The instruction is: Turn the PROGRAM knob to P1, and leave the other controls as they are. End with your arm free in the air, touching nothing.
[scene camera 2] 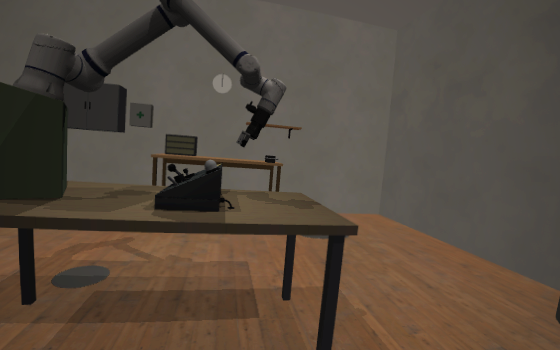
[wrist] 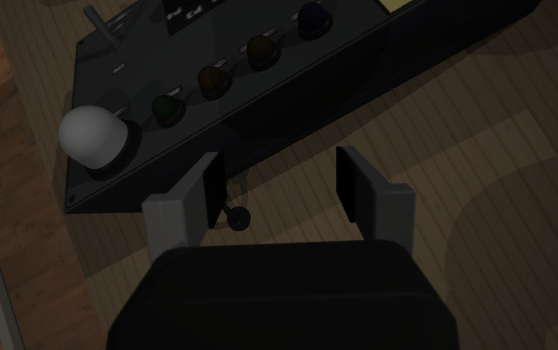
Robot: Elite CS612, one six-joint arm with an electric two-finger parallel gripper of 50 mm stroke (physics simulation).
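Places are measured from the arm's base along level axes (x ahead, y left, z up), in metres.
Where they show: gripper, fingertip midpoint: (scene camera 2: 240, 145) (wrist: 280, 172); arm's base, origin of the base link: (scene camera 2: 38, 97).
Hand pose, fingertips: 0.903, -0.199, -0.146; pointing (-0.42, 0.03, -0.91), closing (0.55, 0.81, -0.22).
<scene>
Each offset is from my fingertips to the centre of the thing, as dx, dy, dz. "spot": to the spot under its first point. Level surfaces: height alone.
A dark sloped control panel @(-0.196, +0.073, -0.201) (scene camera 2: 192, 197) (wrist: 300, 105) stands on the table. The PROGRAM knob cannot be made out in either view, and the labels are too dark to read. In the wrist view a white dome @(spot: -0.139, -0.117, -0.082) (wrist: 92, 135) sits at the panel's left corner, beside a row of small round dark caps: green @(spot: -0.129, -0.061, -0.106) (wrist: 165, 107), two amber (wrist: 211, 79) (wrist: 260, 50) and blue @(spot: -0.103, +0.076, -0.106) (wrist: 313, 19). A metal toggle lever @(-0.305, -0.091, -0.174) (wrist: 101, 27) stands at the upper left. My gripper (scene camera 2: 242, 140) (wrist: 280, 172) is open and empty, in the air above and beyond the panel's tall back side, touching nothing.
The panel stands on a wooden table @(dz -0.286) (scene camera 2: 280, 212) (wrist: 400, 210). A black cable end @(spot: -0.050, -0.117, -0.277) (wrist: 238, 218) sticks out behind the panel. A dark green block (scene camera 2: 32, 145) carries the arm's base. A back bench (scene camera 2: 220, 161), a wall shelf (scene camera 2: 280, 126) and grey cabinets (scene camera 2: 102, 107) are farther away.
</scene>
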